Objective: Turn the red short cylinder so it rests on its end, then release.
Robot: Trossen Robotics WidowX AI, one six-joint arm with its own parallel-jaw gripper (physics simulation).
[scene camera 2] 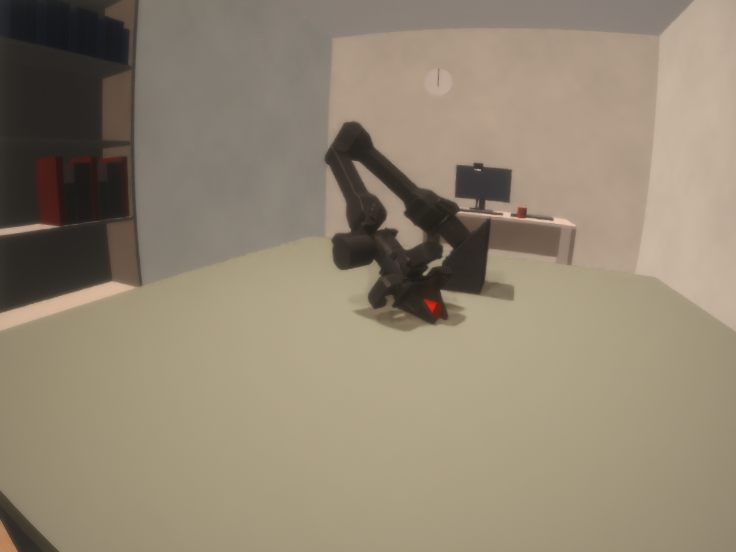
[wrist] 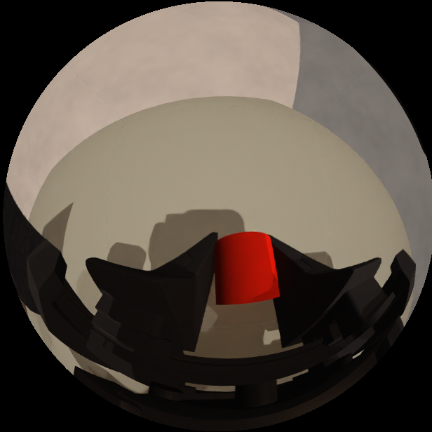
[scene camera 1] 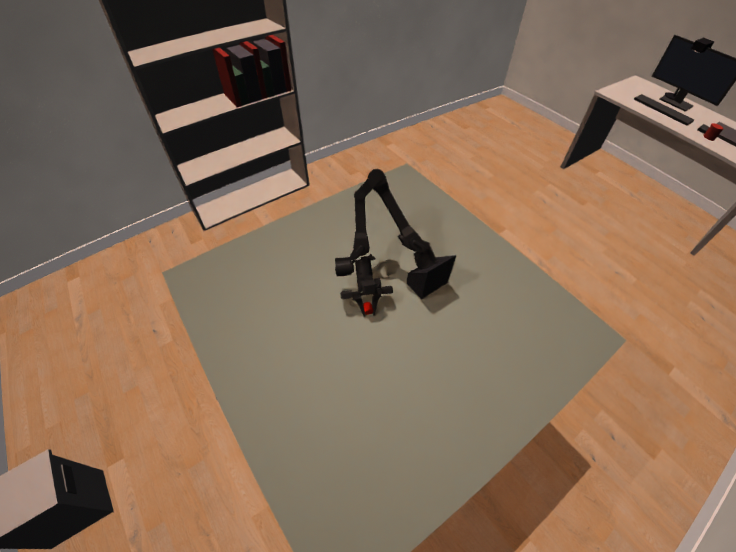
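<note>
The red short cylinder [scene camera 1: 368, 308] [scene camera 2: 433, 307] [wrist: 246, 268] is between the two black fingers, low at the mat. In the wrist view its curved side faces the camera, with its length running away from the camera between the fingers. It appears to be on its side, not on its end. My gripper [scene camera 1: 369, 311] [scene camera 2: 439, 316] [wrist: 240, 239] is shut on it, one finger against each side, and tilted down to the mat. In scene camera 2 the near finger hides part of the cylinder. Whether it touches the mat is hard to tell.
The grey-green mat [scene camera 1: 380, 415] [scene camera 2: 356, 427] [wrist: 215, 150] lies under the arm. The arm's black wedge-shaped base [scene camera 1: 432, 278] [scene camera 2: 470, 264] stands close behind the gripper. A bookshelf [scene camera 1: 237, 155], a desk [scene camera 1: 633, 86] [scene camera 2: 564, 222] and a dark cabinet [scene camera 1: 86, 490] stand beyond the mat.
</note>
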